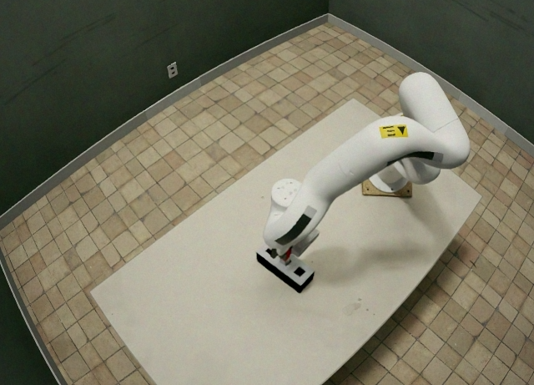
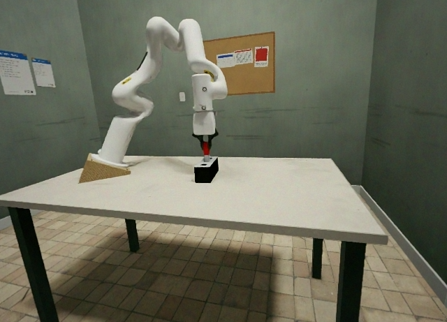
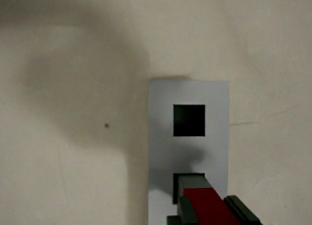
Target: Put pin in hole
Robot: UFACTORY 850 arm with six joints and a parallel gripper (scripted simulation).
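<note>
Now: hand 11 cm above the black block. Also, from my hand: pin (1 cm below).
</note>
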